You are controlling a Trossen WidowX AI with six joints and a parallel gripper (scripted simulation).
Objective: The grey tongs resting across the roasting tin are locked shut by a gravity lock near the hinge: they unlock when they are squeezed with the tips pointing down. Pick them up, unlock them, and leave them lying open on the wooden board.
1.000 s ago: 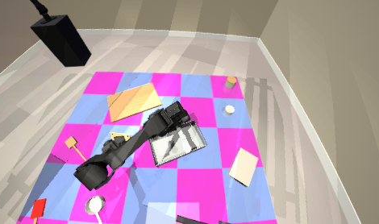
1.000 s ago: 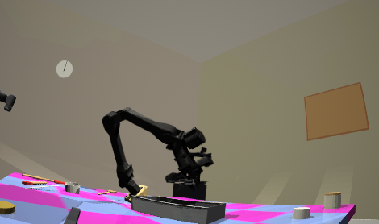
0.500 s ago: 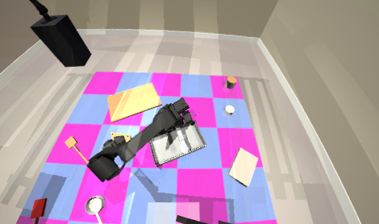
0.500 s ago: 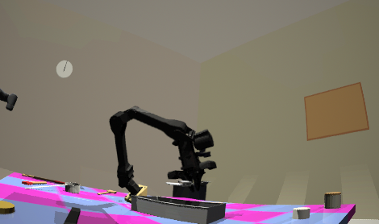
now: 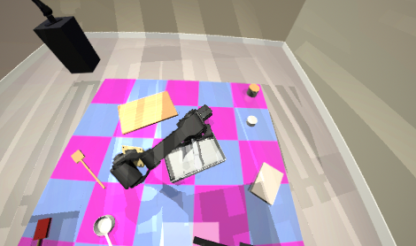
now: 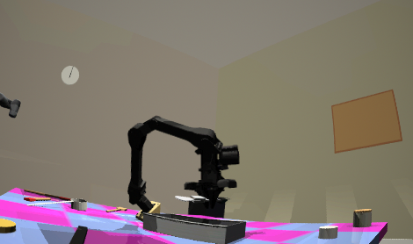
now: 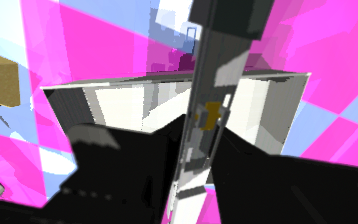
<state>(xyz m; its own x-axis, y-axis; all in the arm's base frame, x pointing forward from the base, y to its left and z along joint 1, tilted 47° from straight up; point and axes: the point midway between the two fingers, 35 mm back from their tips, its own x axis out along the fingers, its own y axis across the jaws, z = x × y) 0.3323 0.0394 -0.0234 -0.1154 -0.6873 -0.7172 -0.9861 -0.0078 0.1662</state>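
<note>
My gripper tip is now 10 mm past the yellow lock piece, 20 mm to the right of it and 40 mm below it. Round my gripper tip: wooden board (310 mm behind, 280 mm to the left, 90 mm below); roasting tin (60 mm to the right, 70 mm below); cream block (380 mm ahead, 230 mm to the right, 90 mm below).
</note>
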